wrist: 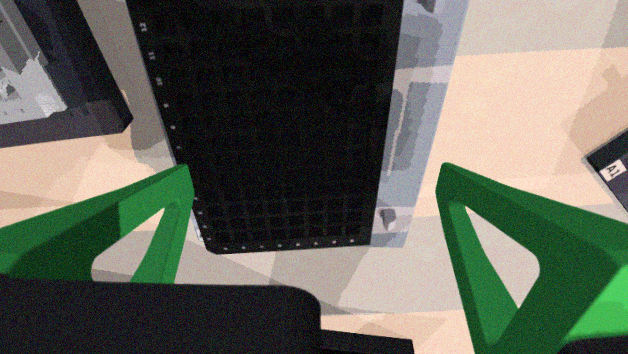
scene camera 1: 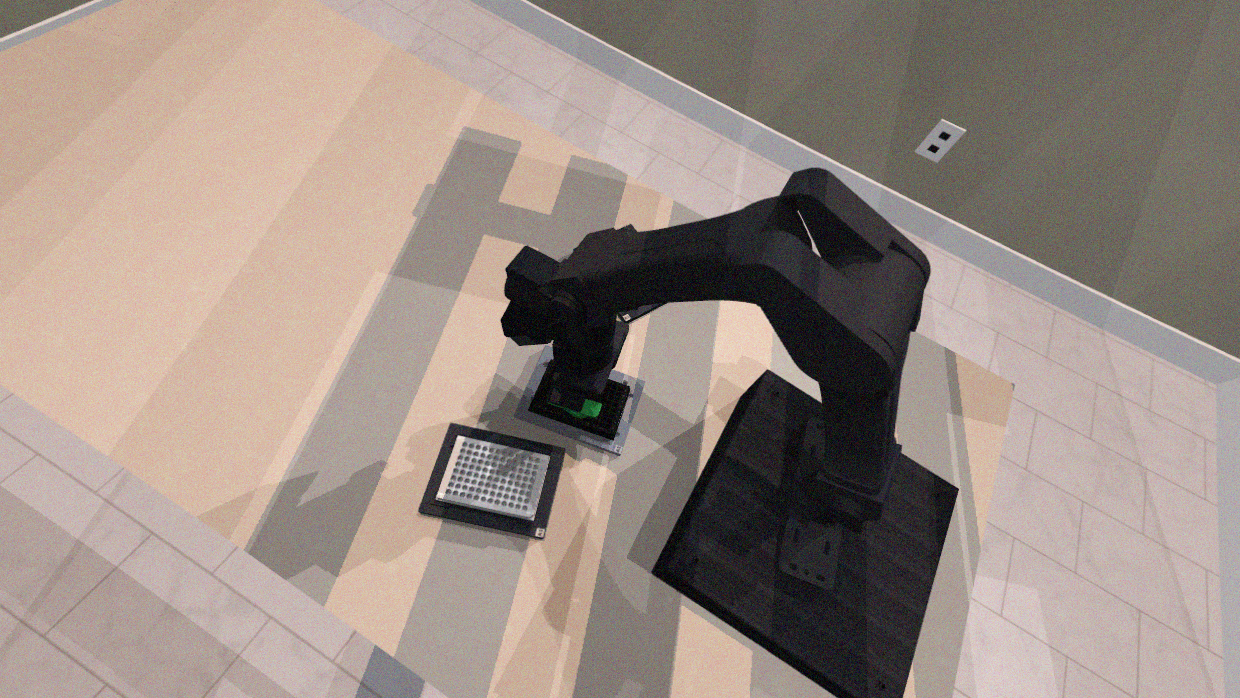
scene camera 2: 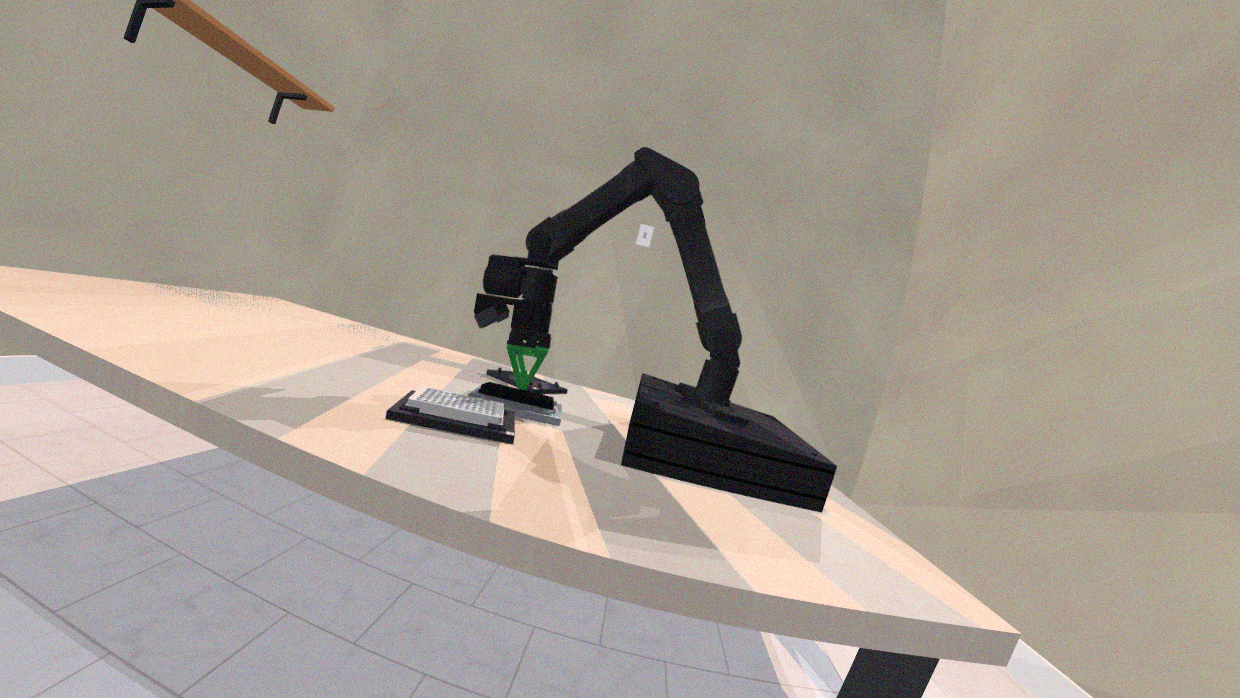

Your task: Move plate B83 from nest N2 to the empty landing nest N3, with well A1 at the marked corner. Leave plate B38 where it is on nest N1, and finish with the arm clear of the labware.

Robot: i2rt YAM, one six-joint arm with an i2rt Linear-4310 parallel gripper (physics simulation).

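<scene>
The black plate [scene camera 1: 610, 424] [scene camera 2: 520, 396] [wrist: 280, 125], apparently B83, sits on the light grey nest [scene camera 1: 635, 400] [scene camera 2: 546, 417] [wrist: 440, 100]. The white plate [scene camera 1: 494, 476] [scene camera 2: 455, 405], apparently B38, sits on a dark nest [scene camera 1: 485, 521] [scene camera 2: 451, 426] [wrist: 107, 112] beside it. The empty dark nest [scene camera 2: 555, 389] [wrist: 618, 151] is partly hidden by the arm; its A1 label shows in the wrist view. My gripper [scene camera 1: 577, 409] [scene camera 2: 523, 384] [wrist: 314, 177] is open and empty, low over the black plate. In the wrist view the left fingertip overlaps the plate's left edge; the right one stands well beyond its right edge.
The arm's black base block [scene camera 1: 728, 554] [scene camera 2: 728, 450] stands to the right of the nests. The wooden table [scene camera 1: 216, 216] [scene camera 2: 555, 502] carries everything. A wall shelf [scene camera 2: 242, 52] is high at the upper left in the second scene view.
</scene>
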